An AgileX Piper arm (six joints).
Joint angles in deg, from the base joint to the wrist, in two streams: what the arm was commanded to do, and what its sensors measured. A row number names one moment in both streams.
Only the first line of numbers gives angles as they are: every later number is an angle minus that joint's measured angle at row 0.
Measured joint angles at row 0:
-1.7, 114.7, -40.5, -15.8, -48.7, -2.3
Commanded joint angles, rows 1 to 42:
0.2, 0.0, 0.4, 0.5, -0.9, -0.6
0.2, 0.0, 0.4, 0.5, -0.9, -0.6
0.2, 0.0, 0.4, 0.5, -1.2, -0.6
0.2, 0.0, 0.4, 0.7, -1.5, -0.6
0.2, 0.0, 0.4, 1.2, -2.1, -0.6
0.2, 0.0, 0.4, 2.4, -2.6, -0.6
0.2, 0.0, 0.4, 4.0, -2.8, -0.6
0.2, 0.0, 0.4, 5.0, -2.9, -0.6
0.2, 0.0, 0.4, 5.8, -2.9, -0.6
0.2, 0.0, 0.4, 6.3, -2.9, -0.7
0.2, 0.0, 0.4, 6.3, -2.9, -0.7
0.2, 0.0, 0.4, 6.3, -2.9, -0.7
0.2, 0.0, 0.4, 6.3, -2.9, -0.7
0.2, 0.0, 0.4, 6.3, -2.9, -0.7
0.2, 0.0, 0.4, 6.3, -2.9, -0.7
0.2, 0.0, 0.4, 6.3, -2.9, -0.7
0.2, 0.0, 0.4, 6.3, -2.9, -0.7
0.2, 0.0, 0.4, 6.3, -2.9, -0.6
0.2, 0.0, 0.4, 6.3, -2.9, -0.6
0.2, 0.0, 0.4, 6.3, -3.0, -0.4
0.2, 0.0, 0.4, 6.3, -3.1, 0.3
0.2, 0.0, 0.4, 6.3, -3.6, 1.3
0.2, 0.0, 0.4, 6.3, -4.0, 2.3
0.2, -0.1, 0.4, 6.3, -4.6, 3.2
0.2, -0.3, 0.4, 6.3, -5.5, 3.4
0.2, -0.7, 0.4, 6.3, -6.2, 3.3
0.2, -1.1, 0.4, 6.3, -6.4, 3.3
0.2, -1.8, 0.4, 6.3, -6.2, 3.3
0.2, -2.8, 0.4, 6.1, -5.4, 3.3
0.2, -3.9, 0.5, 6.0, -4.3, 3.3
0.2, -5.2, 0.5, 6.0, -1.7, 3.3
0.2, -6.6, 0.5, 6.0, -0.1, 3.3
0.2, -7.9, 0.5, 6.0, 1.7, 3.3
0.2, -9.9, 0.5, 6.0, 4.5, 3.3
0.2, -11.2, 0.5, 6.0, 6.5, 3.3
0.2, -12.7, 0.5, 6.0, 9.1, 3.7
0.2, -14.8, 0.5, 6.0, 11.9, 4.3
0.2, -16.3, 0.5, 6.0, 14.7, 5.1
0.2, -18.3, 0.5, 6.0, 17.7, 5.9
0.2, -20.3, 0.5, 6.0, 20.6, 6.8
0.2, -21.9, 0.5, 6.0, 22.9, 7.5
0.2, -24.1, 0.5, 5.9, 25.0, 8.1
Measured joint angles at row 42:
0.4, -17.1, 0.5, 5.3, 16.1, 5.5
